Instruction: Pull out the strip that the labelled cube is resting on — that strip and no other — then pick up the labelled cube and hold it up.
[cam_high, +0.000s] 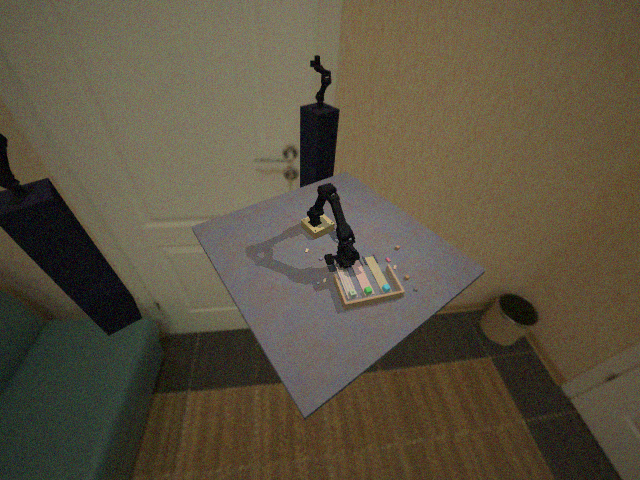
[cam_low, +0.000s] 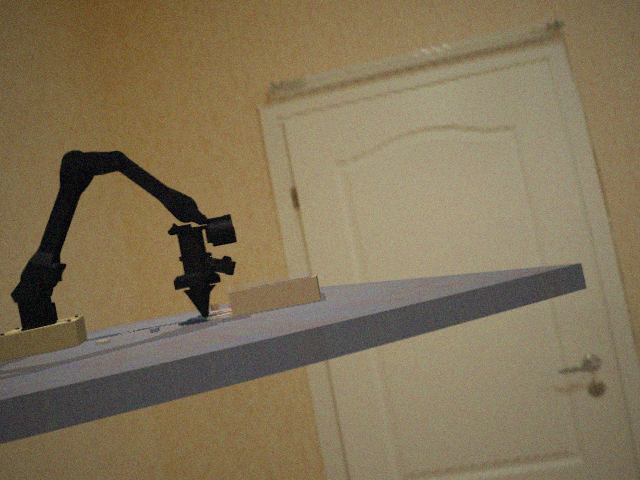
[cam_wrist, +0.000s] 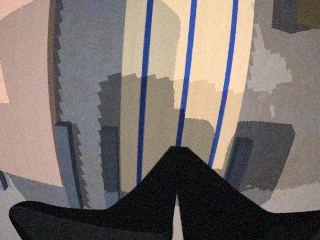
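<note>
Now: the strip 80 mm ahead of my gripper tip and 40 mm to the right of it.
</note>
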